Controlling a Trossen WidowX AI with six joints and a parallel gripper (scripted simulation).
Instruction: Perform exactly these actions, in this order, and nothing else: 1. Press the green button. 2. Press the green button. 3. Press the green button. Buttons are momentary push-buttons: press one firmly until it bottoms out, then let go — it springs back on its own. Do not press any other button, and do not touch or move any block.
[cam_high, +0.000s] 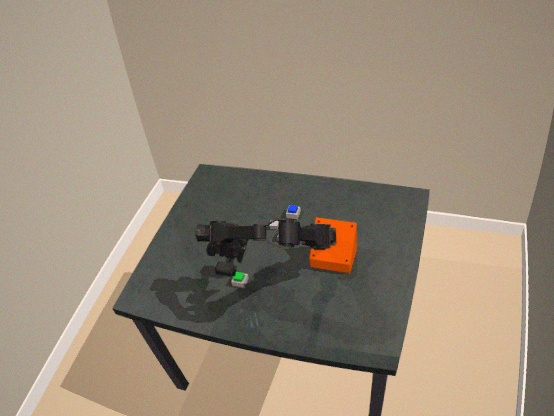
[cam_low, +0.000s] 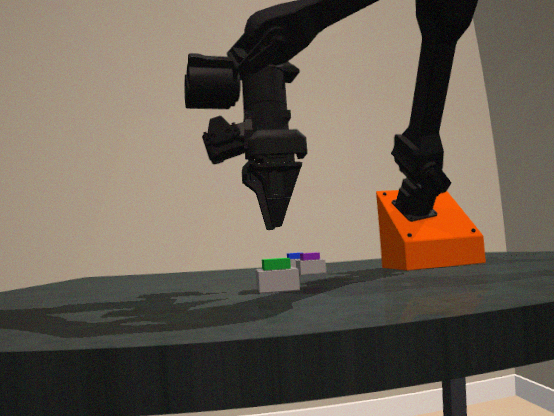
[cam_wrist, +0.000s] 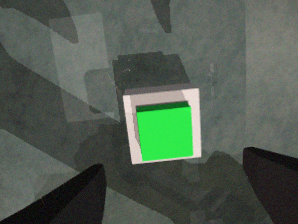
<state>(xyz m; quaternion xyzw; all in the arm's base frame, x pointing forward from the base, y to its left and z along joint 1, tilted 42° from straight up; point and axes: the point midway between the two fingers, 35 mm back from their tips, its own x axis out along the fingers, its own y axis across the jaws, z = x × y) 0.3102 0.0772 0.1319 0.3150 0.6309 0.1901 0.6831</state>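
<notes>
The green button is 4 cm below my gripper tip. From my gripper tip the other things lie so: purple button 24 cm to the right, 13 cm behind, 4 cm below; blue button 37 cm to the right, 14 cm behind, 4 cm below.
</notes>
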